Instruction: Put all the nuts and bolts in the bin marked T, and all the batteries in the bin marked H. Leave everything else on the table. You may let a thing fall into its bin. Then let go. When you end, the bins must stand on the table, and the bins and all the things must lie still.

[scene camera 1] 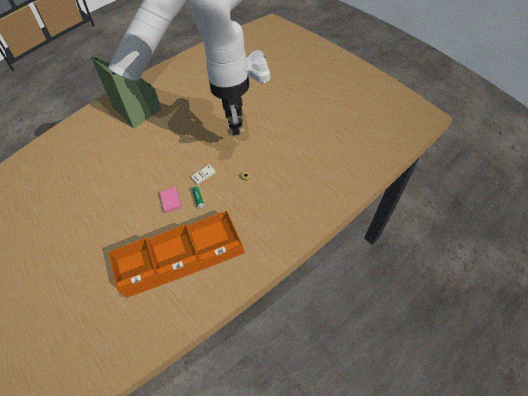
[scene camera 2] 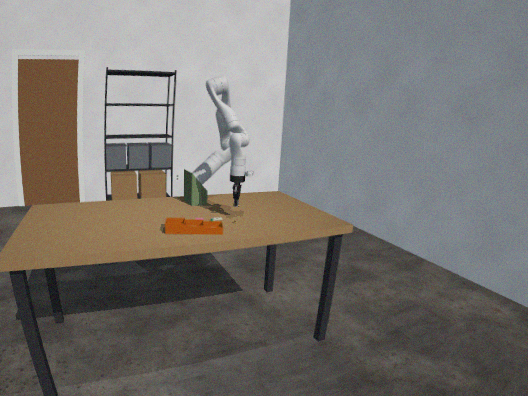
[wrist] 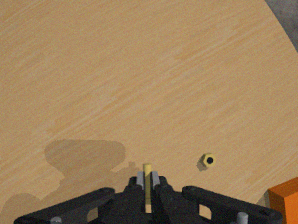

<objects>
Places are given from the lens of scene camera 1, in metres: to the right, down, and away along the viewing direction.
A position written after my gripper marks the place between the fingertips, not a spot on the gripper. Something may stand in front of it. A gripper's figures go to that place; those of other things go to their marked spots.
my gripper [scene camera 1: 236, 132]: -0.06, -0.14, 0.75
joined orange bins [scene camera 1: 209, 236]: -0.11, 0.07, 0.67
</objects>
